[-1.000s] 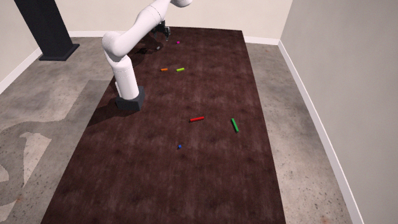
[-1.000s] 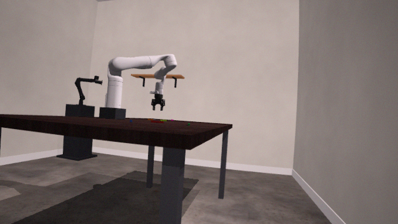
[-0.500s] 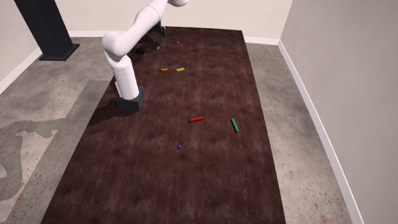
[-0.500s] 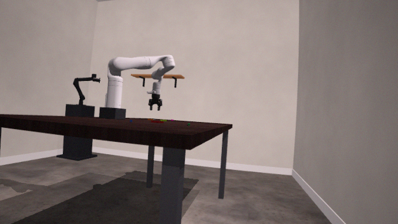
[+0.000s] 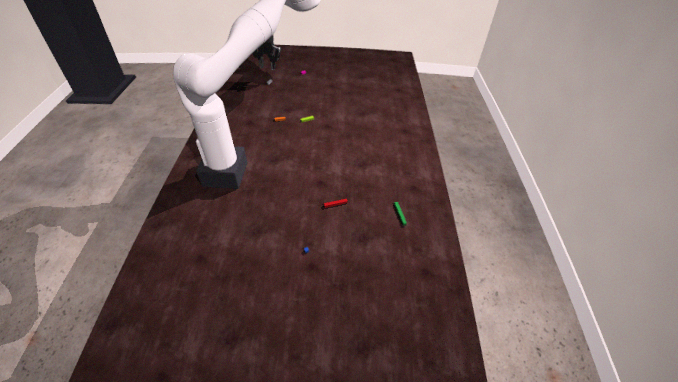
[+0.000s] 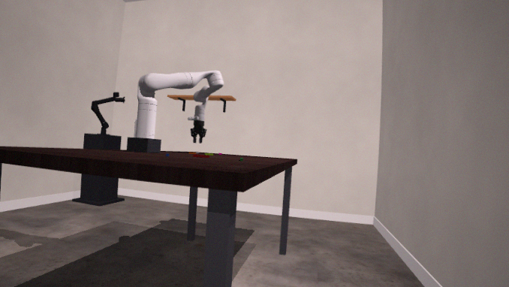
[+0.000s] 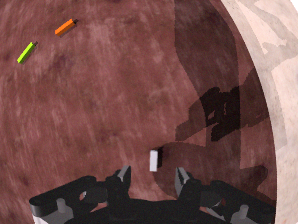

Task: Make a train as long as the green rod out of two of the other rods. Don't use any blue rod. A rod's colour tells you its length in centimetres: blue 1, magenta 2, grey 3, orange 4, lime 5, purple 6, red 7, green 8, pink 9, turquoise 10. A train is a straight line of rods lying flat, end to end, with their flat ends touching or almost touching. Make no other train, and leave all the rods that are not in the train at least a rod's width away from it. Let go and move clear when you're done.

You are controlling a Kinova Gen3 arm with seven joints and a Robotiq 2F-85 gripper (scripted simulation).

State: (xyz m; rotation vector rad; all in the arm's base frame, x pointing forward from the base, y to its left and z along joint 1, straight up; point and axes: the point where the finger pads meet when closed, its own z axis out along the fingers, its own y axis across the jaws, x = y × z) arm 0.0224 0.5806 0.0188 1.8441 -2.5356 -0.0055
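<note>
My hand is 80 mm above the grey rod. Round my hand: lime rod 260 mm to the right, 200 mm ahead, 80 mm below; then magenta rod 140 mm ahead, 100 mm to the left, 80 mm below; then orange rod 270 mm to the right, 100 mm ahead, 80 mm below.
</note>
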